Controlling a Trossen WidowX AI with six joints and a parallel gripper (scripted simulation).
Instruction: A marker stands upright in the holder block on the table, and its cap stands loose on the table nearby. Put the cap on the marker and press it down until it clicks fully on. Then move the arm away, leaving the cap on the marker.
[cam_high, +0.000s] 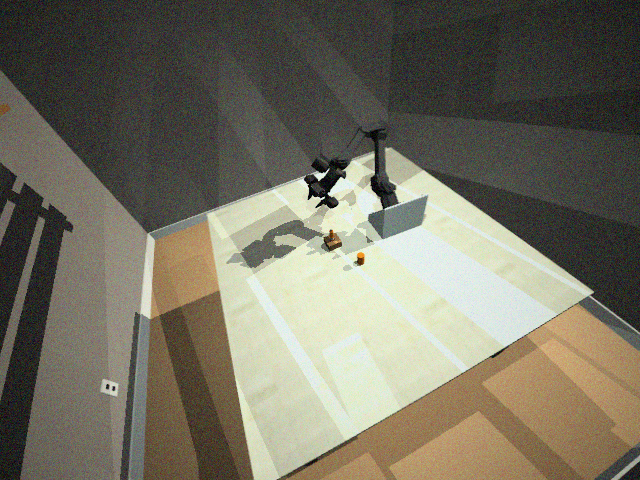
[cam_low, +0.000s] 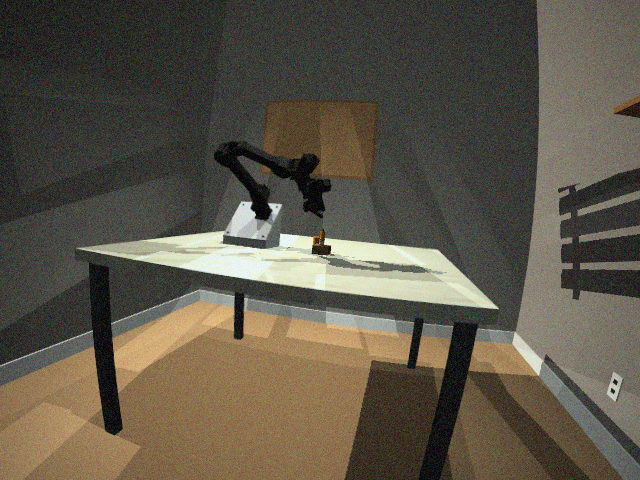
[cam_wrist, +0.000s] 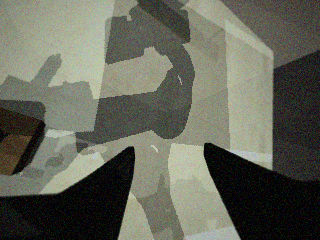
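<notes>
The orange cap lies 110 mm behind my gripper tip, 290 mm to the left of it and 140 mm below it. From my gripper tip the other things lie so: holder block 40 mm behind, 140 mm to the left, 150 mm below.
</notes>
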